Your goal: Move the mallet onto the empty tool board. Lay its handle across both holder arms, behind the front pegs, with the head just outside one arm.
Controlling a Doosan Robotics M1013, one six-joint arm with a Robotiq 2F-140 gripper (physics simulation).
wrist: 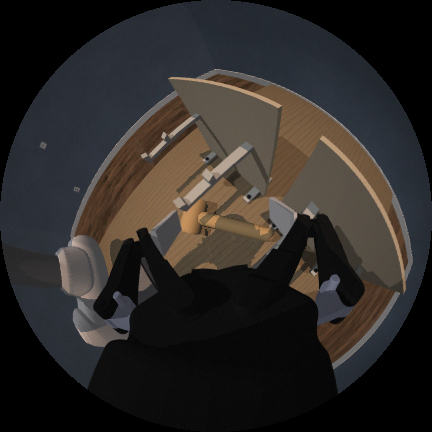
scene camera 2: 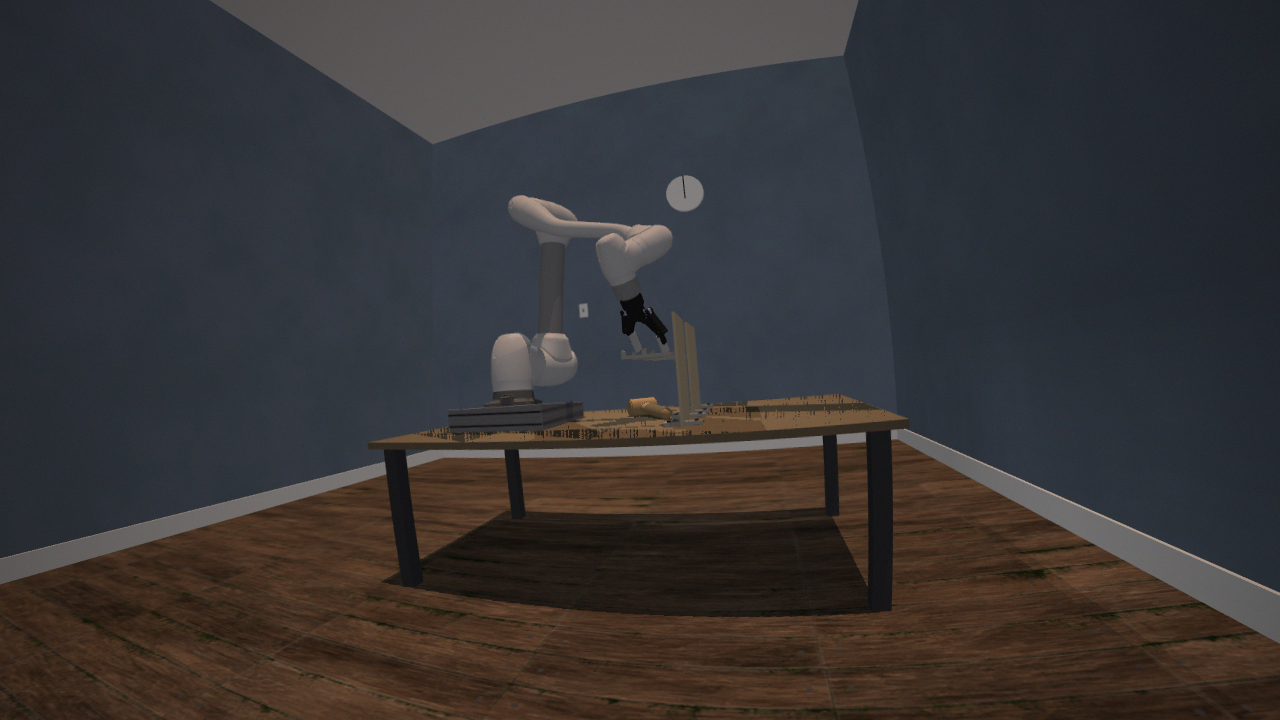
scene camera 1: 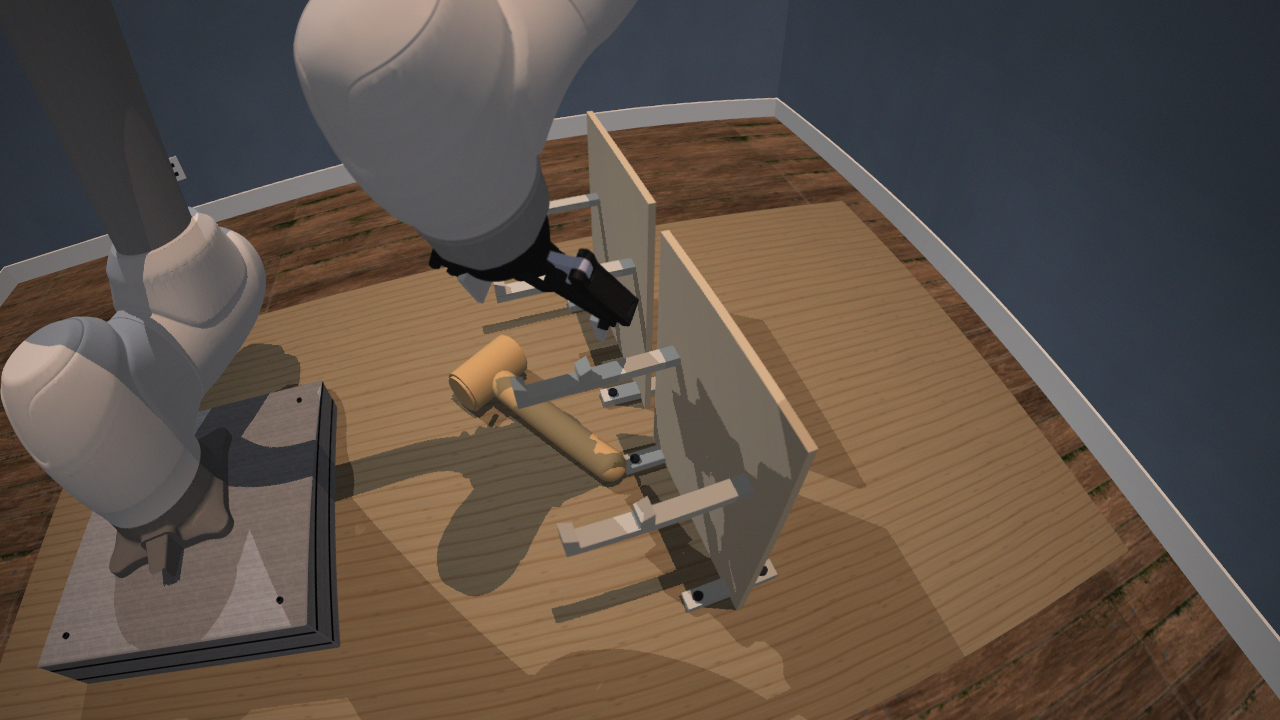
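Where they show: gripper, fingertip midpoint: point(wrist: 223, 213) point(scene camera 1: 543, 307); arm's base, link origin: point(scene camera 1: 176, 500).
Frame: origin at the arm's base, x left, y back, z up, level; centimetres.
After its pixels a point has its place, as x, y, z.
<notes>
The orange-tan mallet point(scene camera 1: 559, 436) {-11.0, -52.5, -3.4} point(scene camera 2: 642, 407) {-2.1, -48.4, -3.8} point(wrist: 191, 219) {2.0, -47.4, -1.2} lies on the table, its head toward the robot base and its handle end by the near board's foot. The near tool board point(scene camera 1: 716, 358) {-27.0, -62.0, 20.8} point(wrist: 345, 200) {-21.0, -62.9, 21.0} stands upright; its two pegged holder arms point(scene camera 1: 653, 517) {-34.7, -51.8, 15.6} point(scene camera 1: 595, 380) {-19.0, -54.6, 14.1} carry nothing. The far tool board point(scene camera 1: 617, 188) {1.1, -67.5, 20.6} point(wrist: 235, 115) {-2.7, -66.7, 19.6} also stands upright, with holder arms point(wrist: 172, 137) {11.4, -61.0, 13.8} point(wrist: 220, 172) {-4.1, -58.8, 14.0} carrying nothing. My gripper point(scene camera 1: 537, 308) {-8.9, -53.6, 15.7} point(scene camera 2: 650, 345) {-8.9, -53.6, 15.7} point(wrist: 223, 213) {-8.9, -53.6, 15.7} is wide open and empty, above the mallet and beside the boards. Part of the near board is hidden in the wrist view.
The robot base stands on a thick grey plate point(scene camera 1: 268, 537) {-11.7, -13.8, 0.7} point(scene camera 2: 501, 419) {-21.4, -2.2, -3.0} at the left of the wooden table point(scene camera 1: 939, 358) {-25.0, -112.3, -7.1} point(scene camera 2: 805, 413) {-36.2, -97.3, -7.1}. Flat metal feet with dark bolts hold the boards. The near board's far arm passes over the mallet in the scene camera 1 view.
</notes>
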